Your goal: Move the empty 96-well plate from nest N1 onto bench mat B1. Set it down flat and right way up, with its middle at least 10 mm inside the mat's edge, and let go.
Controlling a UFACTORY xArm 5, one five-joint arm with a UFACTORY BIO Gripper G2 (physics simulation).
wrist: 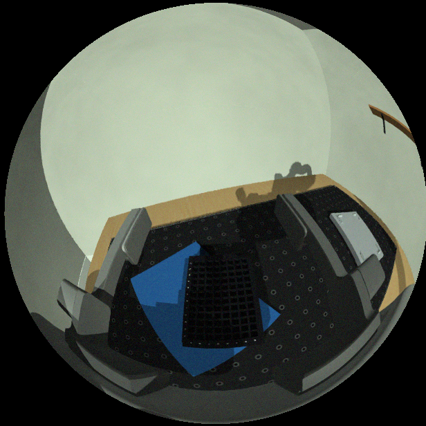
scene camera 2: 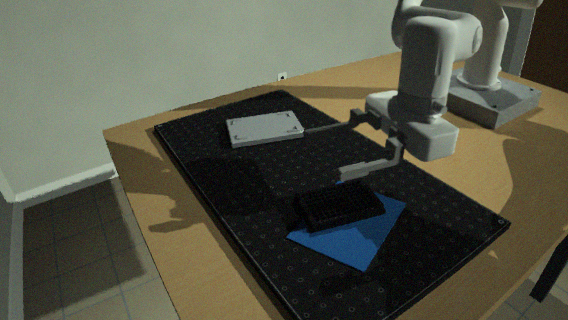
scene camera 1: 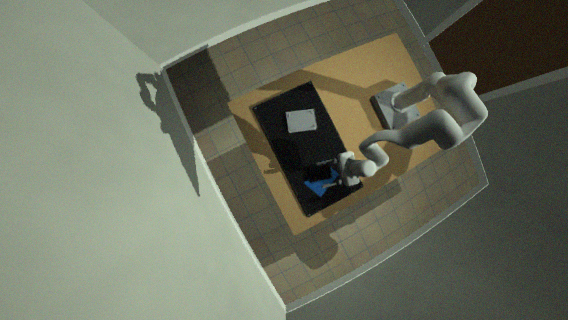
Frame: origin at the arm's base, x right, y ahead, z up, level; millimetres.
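Seen in the pictures: hand, its tool point: (scene camera 2: 333, 152) (scene camera 1: 323, 174); arm's base, origin of its link: (scene camera 2: 478, 82) (scene camera 1: 399, 102).
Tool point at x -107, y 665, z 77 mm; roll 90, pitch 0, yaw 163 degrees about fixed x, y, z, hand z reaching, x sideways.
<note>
Pixels of each thing's top centre, then the offset from my tool point to it. Level surfaces: height alone.
- black 96-well plate, centre of its top: (scene camera 2: 339, 199) (scene camera 1: 320, 172) dx -4, dy -13, dz -94 mm
- blue bench mat B1, height of its surface: dz -108 mm
- Nest N1, centre of its top: (scene camera 2: 263, 124) (scene camera 1: 301, 120) dx +302, dy -68, dz -95 mm
- black perforated board, height of its surface: dz -110 mm
- wooden table, height of its surface: dz -123 mm
The black 96-well plate (scene camera 1: 318, 172) (scene camera 2: 340, 204) (wrist: 221, 300) lies on the blue bench mat B1 (scene camera 1: 316, 187) (scene camera 2: 361, 250) (wrist: 162, 292), wells up, and looks flat. One corner reaches past the mat's edge. In the wrist view the plate is turned relative to the mat. My gripper (scene camera 1: 321, 175) (scene camera 2: 323, 152) (wrist: 215, 230) is open and empty. Its fingers are above the plate and apart from it, with one on either side in the wrist view. Nest N1 (scene camera 1: 301, 121) (scene camera 2: 265, 127) (wrist: 356, 235) is a light grey block with no plate on it.
The nest and mat are on a black perforated board (scene camera 1: 280, 135) (scene camera 2: 200, 175) (wrist: 295, 280) on the wooden table (scene camera 1: 360, 65) (scene camera 2: 200, 270). The arm's grey base block (scene camera 1: 390, 112) (scene camera 2: 485, 102) stands behind the board. Arm shadows fall across the board and table.
</note>
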